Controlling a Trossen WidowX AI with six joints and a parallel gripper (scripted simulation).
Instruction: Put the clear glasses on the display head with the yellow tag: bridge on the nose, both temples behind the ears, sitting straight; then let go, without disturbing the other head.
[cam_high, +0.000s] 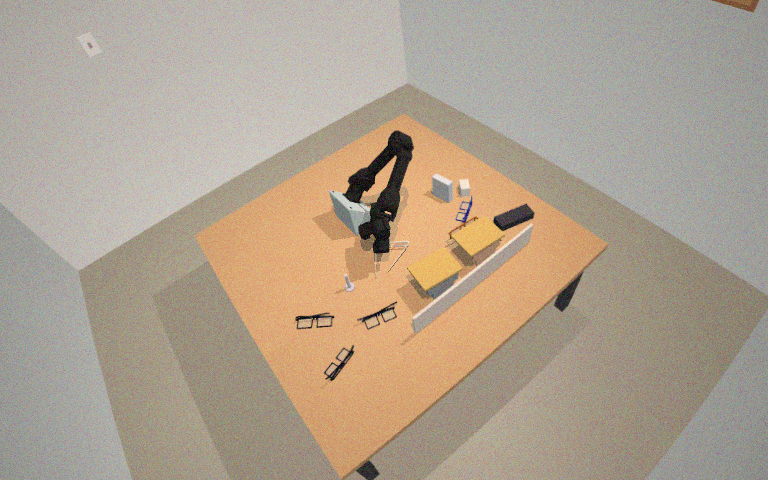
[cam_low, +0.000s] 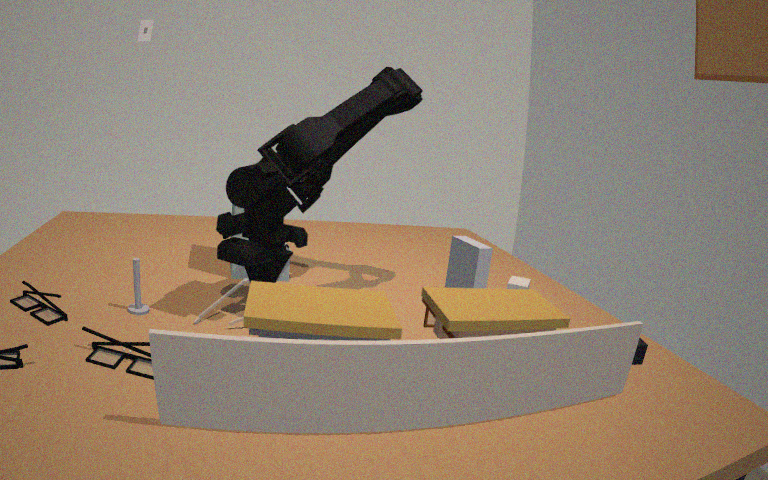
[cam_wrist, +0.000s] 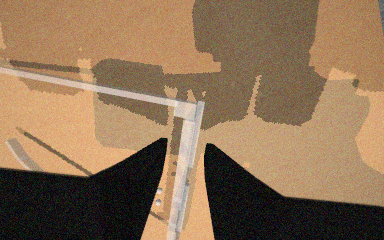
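Right now the grey peg is 60 mm ahead of my gripper tip and 220 mm to the right of it. Also, from my gripper tip: curved white panel: 370 mm ahead, 150 mm to the left, 40 mm above; small white block: 10 mm behind, 460 mm to the left, 10 mm above; grey block: 50 mm behind, 370 mm to the left, 40 mm above.
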